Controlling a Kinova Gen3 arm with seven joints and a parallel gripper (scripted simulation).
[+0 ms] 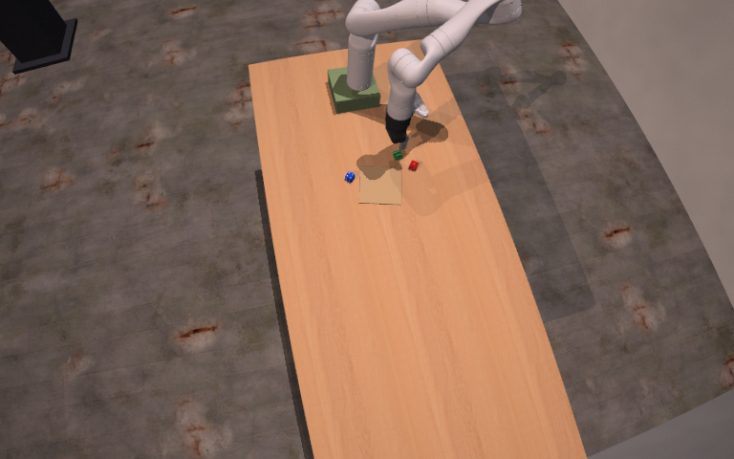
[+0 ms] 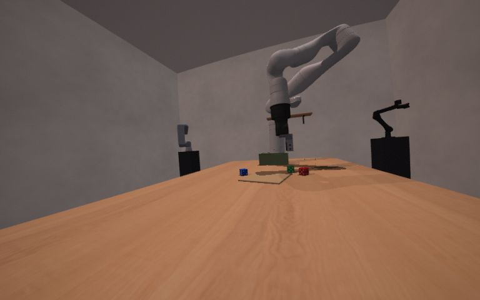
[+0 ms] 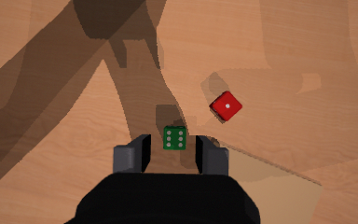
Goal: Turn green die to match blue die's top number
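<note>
My hand is 9 cm above the green die. Also, from my hand: red die: 9 cm below, 5 cm ahead, 4 cm to the left; blue die: 18 cm to the right, 9 cm below, 5 cm ahead; tan mat: 10 cm below, 10 cm ahead, 8 cm to the right.
</note>
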